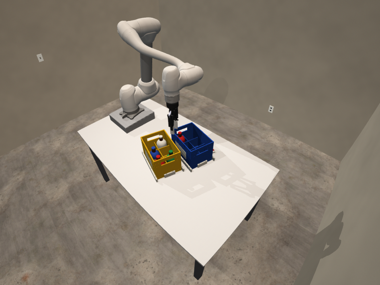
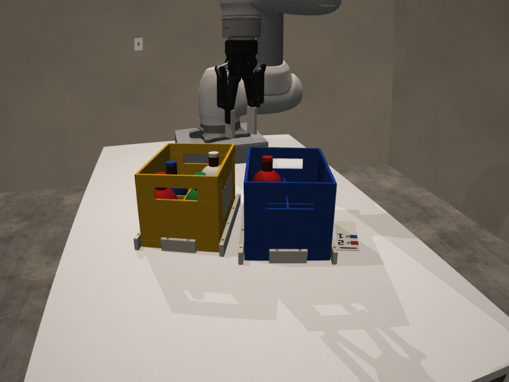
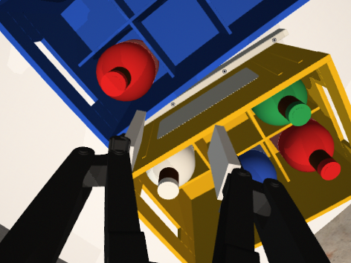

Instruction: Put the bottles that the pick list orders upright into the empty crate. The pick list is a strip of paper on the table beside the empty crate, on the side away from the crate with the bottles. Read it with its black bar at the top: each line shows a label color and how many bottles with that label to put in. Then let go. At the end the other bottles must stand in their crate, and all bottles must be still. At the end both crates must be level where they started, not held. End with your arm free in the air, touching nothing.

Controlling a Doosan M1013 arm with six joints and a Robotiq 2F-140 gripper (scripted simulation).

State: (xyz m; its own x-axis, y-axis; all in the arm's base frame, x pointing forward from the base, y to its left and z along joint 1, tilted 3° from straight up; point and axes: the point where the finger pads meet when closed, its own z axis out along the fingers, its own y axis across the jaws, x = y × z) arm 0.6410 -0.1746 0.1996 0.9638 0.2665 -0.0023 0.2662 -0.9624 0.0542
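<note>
My hand is 6 cm short of the green bottle, 12 cm to the left of it and 17 cm above it. The rest, counted from my hand: white-label bottle (10 cm behind, 4 cm to the right, 17 cm below); then yellow crate (4 cm behind, 12 cm to the right, 17 cm below); then blue crate (9 cm ahead, 7 cm to the left, 17 cm below).
</note>
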